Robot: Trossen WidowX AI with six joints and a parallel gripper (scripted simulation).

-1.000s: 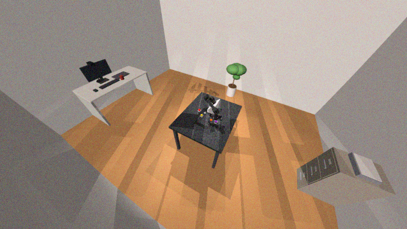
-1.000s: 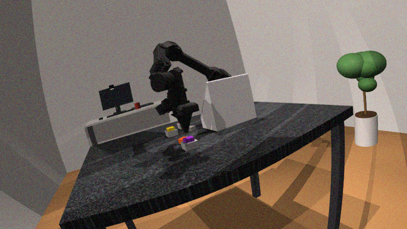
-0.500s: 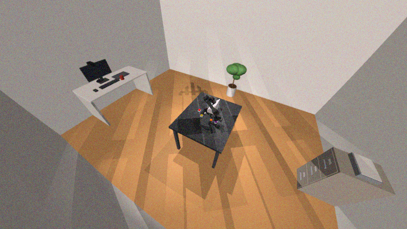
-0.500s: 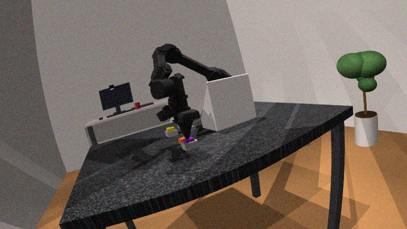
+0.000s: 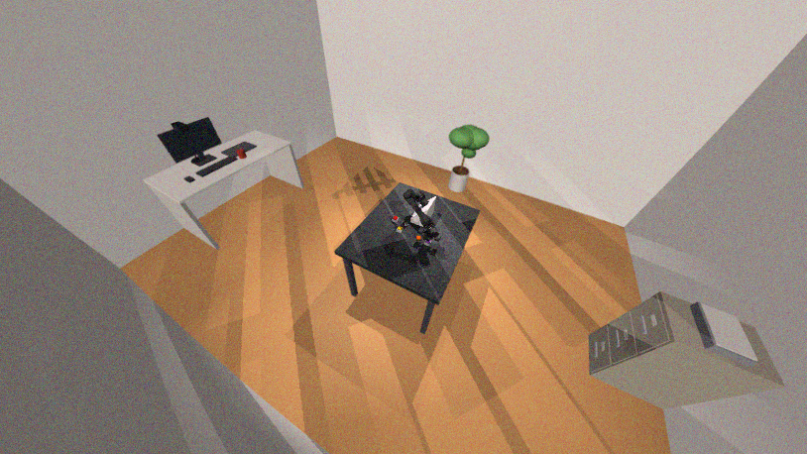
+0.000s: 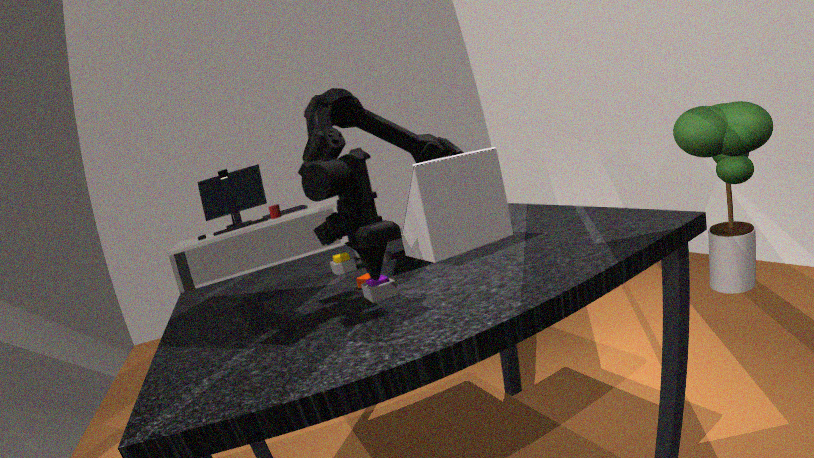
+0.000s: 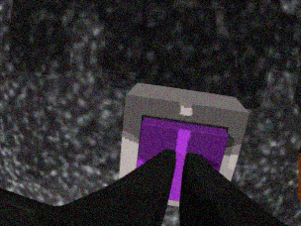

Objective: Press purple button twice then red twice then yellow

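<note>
The purple button is 1 cm below my gripper tip. The rest, counted from my gripper tip: small grey block: 26 cm to the right, 10 cm behind, 2 cm below; yellow button: 27 cm to the right, 1 cm behind; orange block: 9 cm to the right, 2 cm below, 1 cm behind.
</note>
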